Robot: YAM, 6 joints.
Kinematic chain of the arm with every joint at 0, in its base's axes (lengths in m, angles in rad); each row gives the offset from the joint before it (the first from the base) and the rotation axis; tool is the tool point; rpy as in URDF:
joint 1: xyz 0 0 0.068 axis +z
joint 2: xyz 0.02 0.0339 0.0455 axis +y
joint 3: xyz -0.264 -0.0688 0 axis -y
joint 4: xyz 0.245 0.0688 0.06 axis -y
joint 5: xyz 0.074 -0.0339 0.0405 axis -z
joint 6: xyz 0.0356 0 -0.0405 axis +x
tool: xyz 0 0 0 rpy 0 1.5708 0
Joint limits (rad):
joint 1: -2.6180..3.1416
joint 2: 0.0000..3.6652
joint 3: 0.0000..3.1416
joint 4: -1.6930..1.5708
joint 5: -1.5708..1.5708
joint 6: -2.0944..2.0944
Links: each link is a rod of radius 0.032 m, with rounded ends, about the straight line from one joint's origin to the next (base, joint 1, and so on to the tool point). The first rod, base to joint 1, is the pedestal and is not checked.
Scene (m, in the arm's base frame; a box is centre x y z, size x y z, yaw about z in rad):
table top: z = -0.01
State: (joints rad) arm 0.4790 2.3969 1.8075 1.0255 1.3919 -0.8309
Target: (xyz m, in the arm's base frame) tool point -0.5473 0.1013 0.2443
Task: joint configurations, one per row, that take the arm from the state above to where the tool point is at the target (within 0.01 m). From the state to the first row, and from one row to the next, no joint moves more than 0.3 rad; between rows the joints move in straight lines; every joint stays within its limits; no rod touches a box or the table.
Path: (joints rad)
1: 0.3891 2.1331 1.9368 1.0120 1.3557 -0.8309
2: 0.2992 1.8693 2.0662 0.9986 1.3195 -0.8309
3: 0.2093 1.6056 2.1955 0.9851 1.2834 -0.8309
4: 0.1194 1.3418 2.3249 0.9717 1.2472 -0.8309
5: 0.0295 1.0780 2.4542 0.9582 1.2110 -0.8309
6: -0.0603 0.8142 2.5836 0.9448 1.1748 -0.8309
7: -0.1502 0.5504 2.7129 0.9313 1.1386 -0.8309
8: -0.2401 0.2867 2.8423 0.9179 1.1024 -0.8309

